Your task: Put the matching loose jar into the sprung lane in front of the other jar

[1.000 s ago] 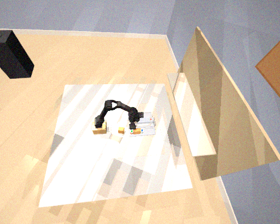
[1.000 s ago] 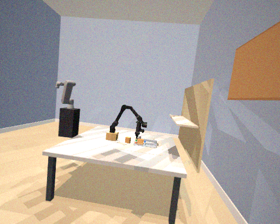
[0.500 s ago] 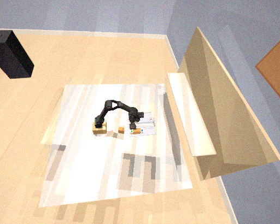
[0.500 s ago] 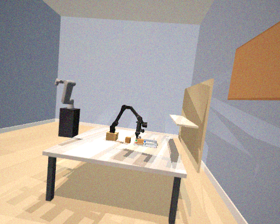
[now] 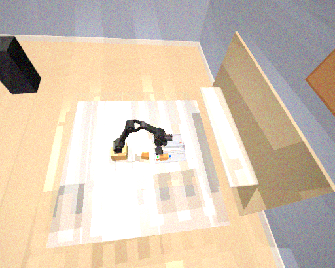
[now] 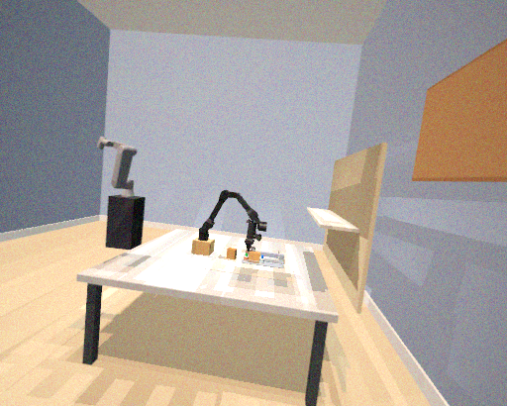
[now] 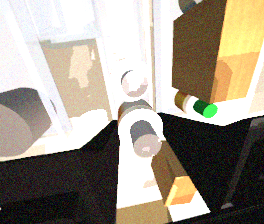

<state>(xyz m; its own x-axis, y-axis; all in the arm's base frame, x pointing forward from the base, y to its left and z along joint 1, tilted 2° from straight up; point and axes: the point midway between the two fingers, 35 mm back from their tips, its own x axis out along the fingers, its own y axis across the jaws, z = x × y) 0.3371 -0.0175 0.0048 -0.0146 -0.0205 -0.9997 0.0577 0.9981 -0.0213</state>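
My gripper tip is now 110 mm past the brown block, 40 mm to the left of it and 20 mm above it.
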